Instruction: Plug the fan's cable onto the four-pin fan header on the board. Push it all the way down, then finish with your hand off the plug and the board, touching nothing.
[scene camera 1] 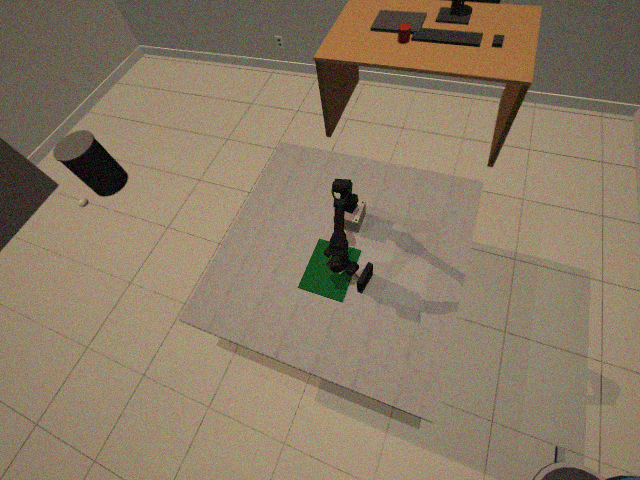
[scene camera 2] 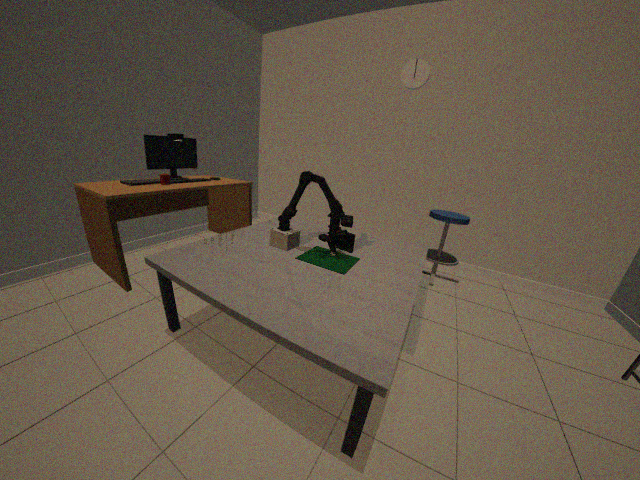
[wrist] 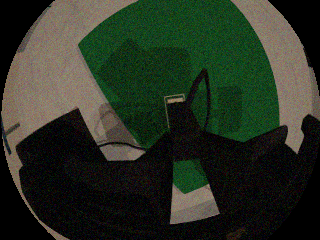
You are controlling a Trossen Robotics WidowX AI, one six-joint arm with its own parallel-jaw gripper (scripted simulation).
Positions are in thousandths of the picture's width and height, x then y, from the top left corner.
Scene:
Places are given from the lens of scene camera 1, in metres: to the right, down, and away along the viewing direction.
green board (scene camera 1: 498,580): -0.01, 0.20, 1.74

